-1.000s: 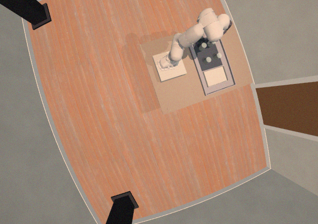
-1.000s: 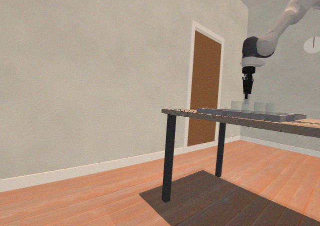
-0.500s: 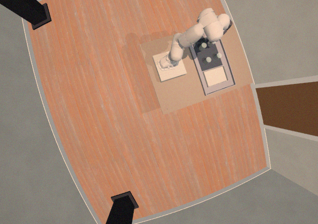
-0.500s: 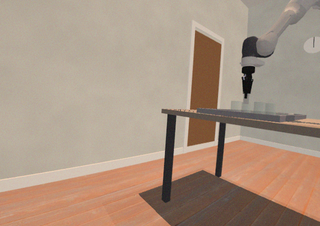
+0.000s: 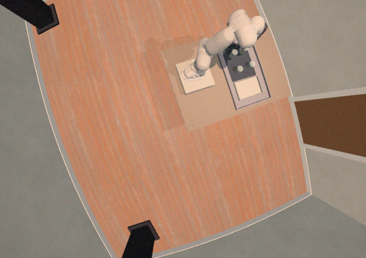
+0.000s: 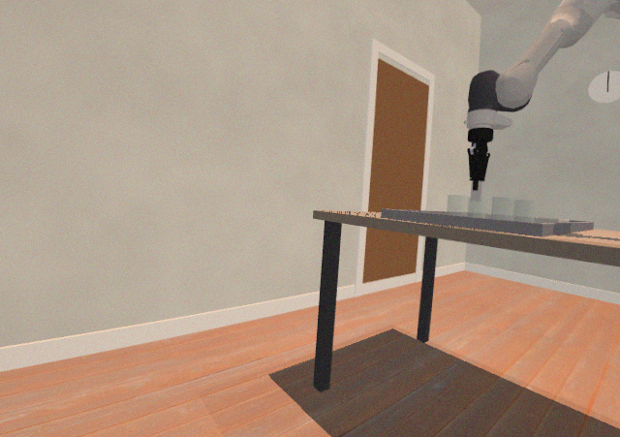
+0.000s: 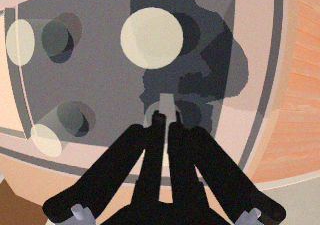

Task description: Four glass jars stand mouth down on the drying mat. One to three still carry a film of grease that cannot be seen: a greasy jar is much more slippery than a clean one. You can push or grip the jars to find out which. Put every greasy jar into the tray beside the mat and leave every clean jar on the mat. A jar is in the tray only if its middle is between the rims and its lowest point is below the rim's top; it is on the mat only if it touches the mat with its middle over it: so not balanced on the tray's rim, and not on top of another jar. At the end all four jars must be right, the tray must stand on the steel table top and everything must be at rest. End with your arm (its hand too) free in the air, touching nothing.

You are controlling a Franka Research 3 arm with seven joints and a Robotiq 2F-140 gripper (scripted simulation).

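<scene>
My gripper is now 2 cm past the grey drying mat, 10 cm to the left of it and 11 cm above it. Also, from my hand: tray: 4 cm behind, 42 cm to the right, 10 cm below.
</scene>
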